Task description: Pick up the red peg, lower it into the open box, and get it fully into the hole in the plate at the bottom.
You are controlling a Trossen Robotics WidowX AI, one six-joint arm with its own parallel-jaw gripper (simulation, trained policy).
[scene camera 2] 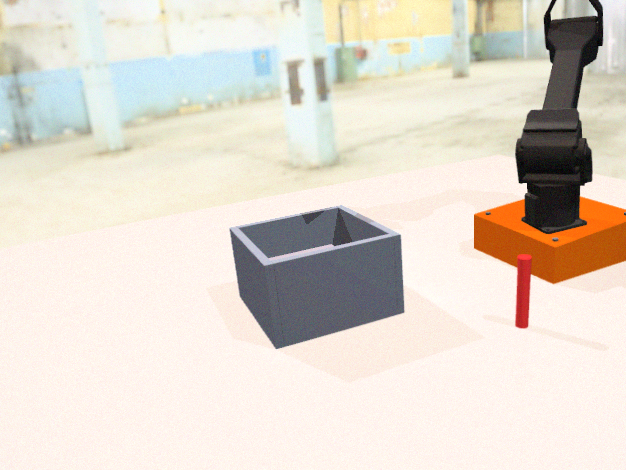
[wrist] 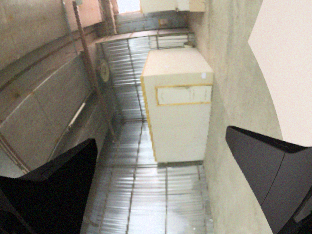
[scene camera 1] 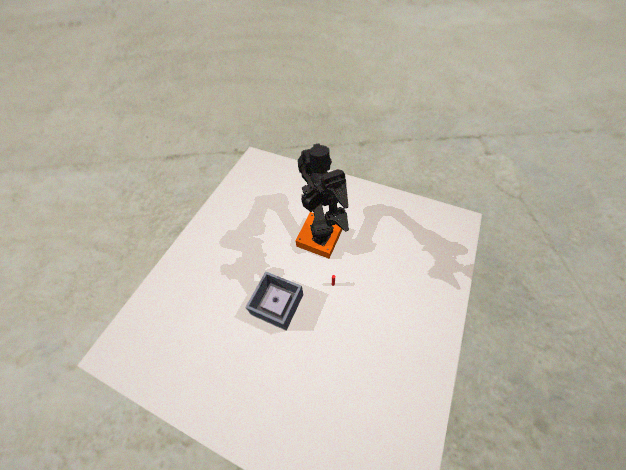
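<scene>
The wrist view has my gripper in it, and my gripper is there in the pictures along with a grey box and a red peg.
</scene>
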